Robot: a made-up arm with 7 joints.
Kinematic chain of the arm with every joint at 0, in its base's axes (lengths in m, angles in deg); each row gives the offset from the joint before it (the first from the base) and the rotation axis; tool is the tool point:
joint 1: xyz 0 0 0.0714 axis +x
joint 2: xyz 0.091 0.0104 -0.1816 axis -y
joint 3: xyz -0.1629 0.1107 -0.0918 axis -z
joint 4: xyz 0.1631 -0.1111 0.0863 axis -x
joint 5: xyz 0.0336 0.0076 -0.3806 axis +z
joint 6: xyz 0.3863 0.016 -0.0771 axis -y
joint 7: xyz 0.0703 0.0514 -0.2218 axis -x
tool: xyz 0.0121 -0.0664 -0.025
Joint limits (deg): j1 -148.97..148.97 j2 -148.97..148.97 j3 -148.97..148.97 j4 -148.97..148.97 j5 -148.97..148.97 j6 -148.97..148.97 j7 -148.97..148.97
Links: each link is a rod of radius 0.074 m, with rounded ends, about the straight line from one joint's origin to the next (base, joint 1, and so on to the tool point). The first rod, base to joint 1, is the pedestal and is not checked.
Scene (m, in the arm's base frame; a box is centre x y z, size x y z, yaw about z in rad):
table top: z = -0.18
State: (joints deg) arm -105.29 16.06 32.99 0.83 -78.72 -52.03 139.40
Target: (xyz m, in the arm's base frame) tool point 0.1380 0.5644 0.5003
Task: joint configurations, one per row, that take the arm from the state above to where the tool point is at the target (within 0.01 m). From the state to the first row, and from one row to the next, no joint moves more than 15 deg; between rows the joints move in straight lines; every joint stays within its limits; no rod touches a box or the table.
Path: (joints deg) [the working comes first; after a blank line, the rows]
Joints at the target: -148.97 23.03 5.14 70.83 -85.31 -48.77 135.79
Straight joint move there: clear.

1: -114.03 17.45 27.42 14.83 -80.04 -51.38 138.68
2: -122.76 18.85 21.85 28.83 -81.36 -50.73 137.96
3: -131.50 20.24 16.28 42.83 -82.68 -50.08 137.23
4: -140.23 21.63 10.71 56.83 -84.00 -49.43 136.51
5: -148.97 23.03 5.14 70.83 -85.31 -48.77 135.79

